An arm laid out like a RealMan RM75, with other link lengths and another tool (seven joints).
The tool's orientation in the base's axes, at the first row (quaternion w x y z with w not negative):
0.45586, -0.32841, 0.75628, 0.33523
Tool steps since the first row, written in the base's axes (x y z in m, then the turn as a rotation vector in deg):
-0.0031, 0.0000, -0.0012, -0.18, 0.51, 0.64
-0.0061, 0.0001, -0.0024, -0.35, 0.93, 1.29
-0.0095, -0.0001, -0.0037, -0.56, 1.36, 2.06
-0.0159, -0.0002, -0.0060, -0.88, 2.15, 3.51
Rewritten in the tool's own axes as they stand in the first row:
0.0022, 0.0022, -0.0010, -0.61, 0.56, 0.10
0.0044, 0.0045, -0.0019, -1.22, 1.07, 0.12
0.0069, 0.0068, -0.0032, -1.93, 1.64, 0.09
0.0114, 0.0114, -0.0055, -3.28, 2.64, 0.06

